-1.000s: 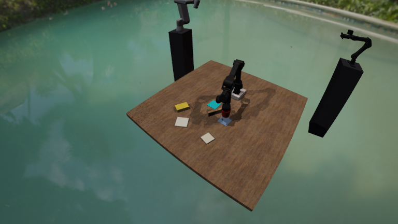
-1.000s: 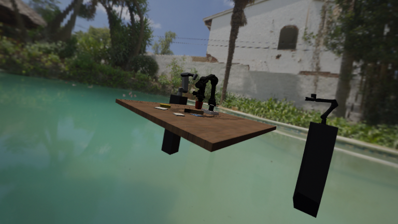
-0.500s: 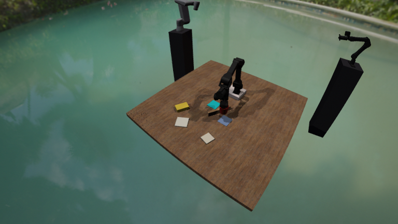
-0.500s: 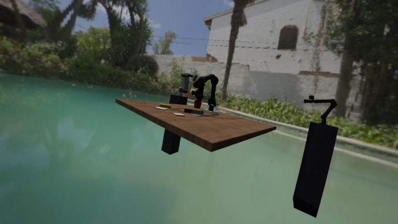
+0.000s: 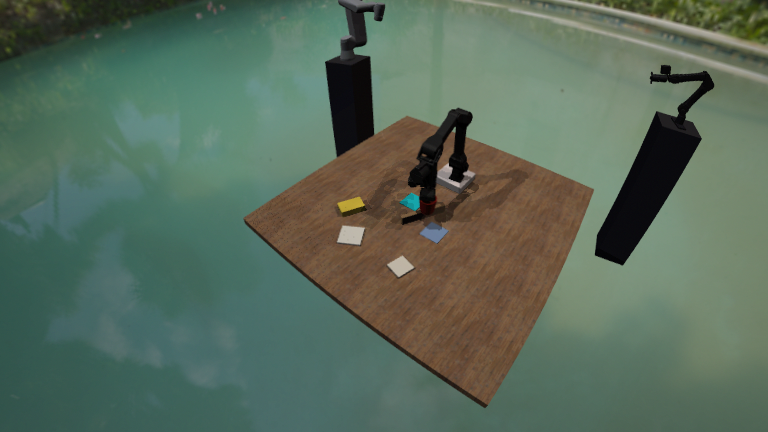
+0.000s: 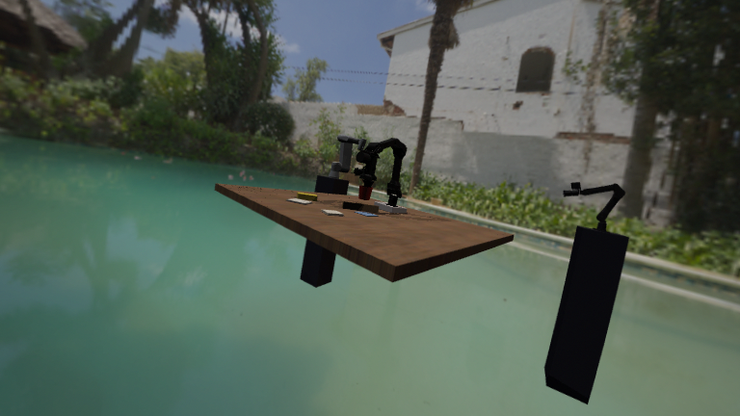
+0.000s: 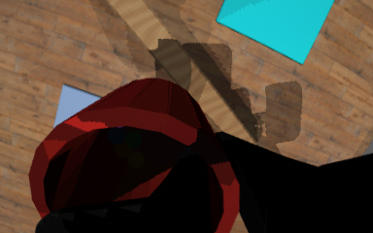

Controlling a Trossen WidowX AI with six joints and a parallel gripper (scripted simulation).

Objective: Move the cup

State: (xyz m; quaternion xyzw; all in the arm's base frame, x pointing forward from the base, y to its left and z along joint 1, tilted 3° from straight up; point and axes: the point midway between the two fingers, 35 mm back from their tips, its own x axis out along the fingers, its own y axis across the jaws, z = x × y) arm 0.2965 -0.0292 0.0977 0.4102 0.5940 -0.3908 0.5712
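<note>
Right now my gripper tip is 11 cm above the cyan pad, 10 cm to the left of it and 6 cm past it. The rest, counted from my gripper tip: green marble (4 cm ahead, 2 cm to the left, 2 cm below); then wooden bar (9 cm below, 1 cm to the right); then red cup (3 cm ahead, 1 cm to the left).
</note>
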